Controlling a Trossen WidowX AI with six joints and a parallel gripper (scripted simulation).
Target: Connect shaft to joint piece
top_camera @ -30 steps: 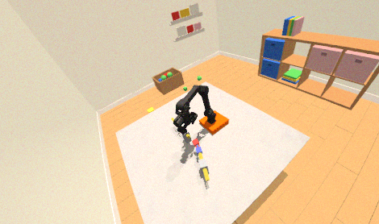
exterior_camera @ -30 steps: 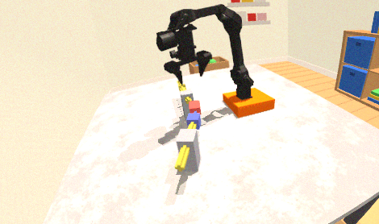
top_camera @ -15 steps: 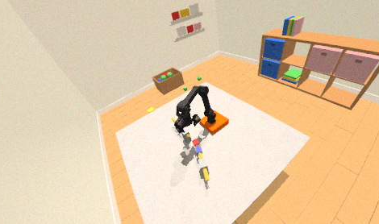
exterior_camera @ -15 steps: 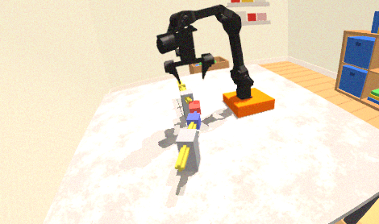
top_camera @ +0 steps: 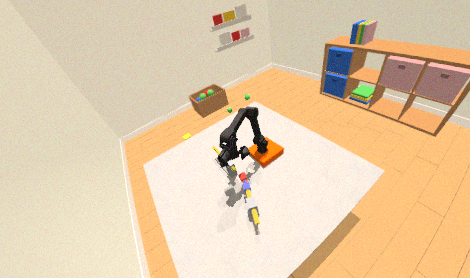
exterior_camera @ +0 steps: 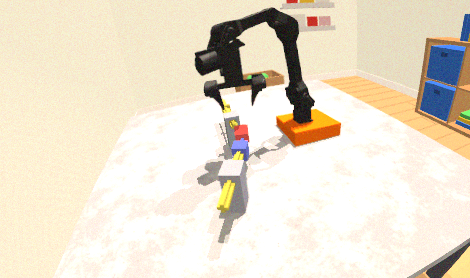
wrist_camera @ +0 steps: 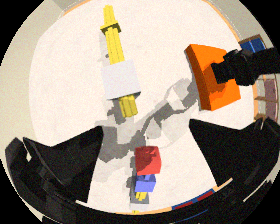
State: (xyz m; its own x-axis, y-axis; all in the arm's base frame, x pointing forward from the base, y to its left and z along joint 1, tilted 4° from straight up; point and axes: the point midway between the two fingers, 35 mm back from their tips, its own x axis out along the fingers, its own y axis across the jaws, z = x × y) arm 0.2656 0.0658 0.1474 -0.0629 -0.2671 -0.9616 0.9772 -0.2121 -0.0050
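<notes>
Now: the red joint piece 20 mm ahead of my gripper tip, 80 mm to the left of it and 60 mm below it.
</notes>
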